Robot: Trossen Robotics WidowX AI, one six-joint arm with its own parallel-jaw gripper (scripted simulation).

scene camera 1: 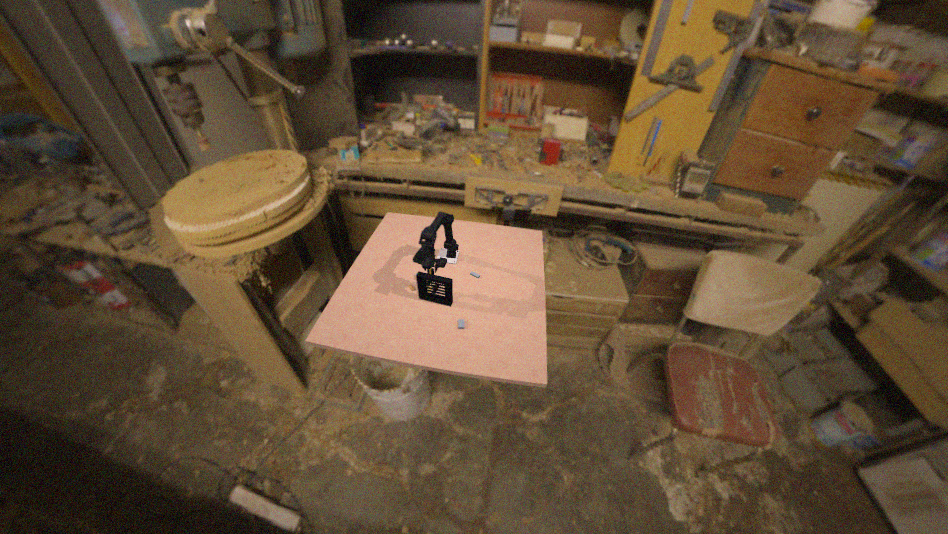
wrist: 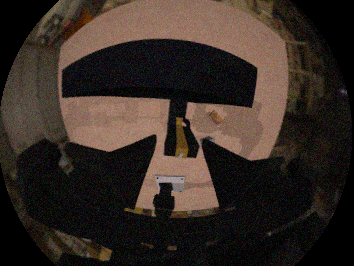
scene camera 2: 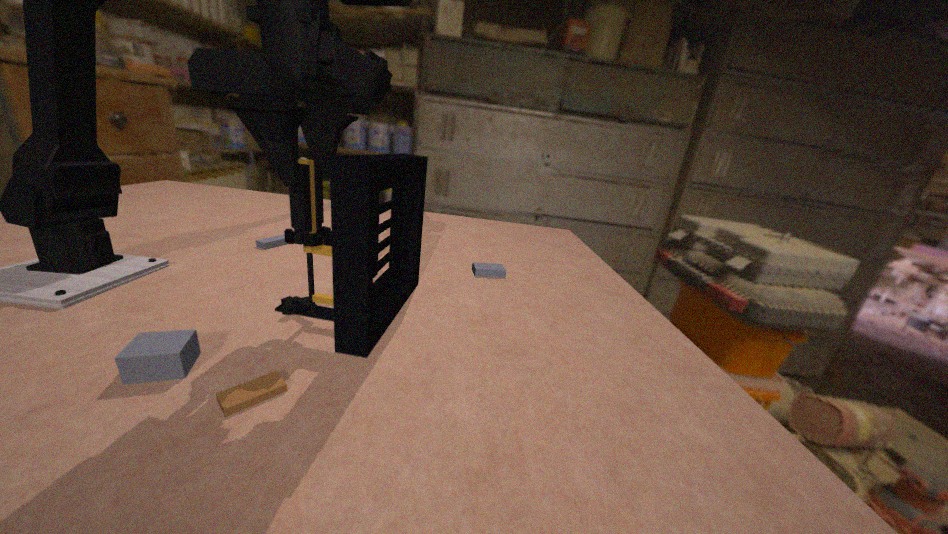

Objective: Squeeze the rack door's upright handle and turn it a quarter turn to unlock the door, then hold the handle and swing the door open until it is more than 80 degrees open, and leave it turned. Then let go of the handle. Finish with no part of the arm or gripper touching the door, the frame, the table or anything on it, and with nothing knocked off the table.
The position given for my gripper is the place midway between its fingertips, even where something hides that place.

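Scene camera 2 shows my gripper (scene camera 2: 309,183), open and holding nothing, together with a black slatted rack (scene camera 2: 395,204), a tan block (scene camera 2: 248,394) and a grey block (scene camera 2: 155,356). The wrist view likewise contains the gripper (wrist: 180,140) and the rack (wrist: 182,98).
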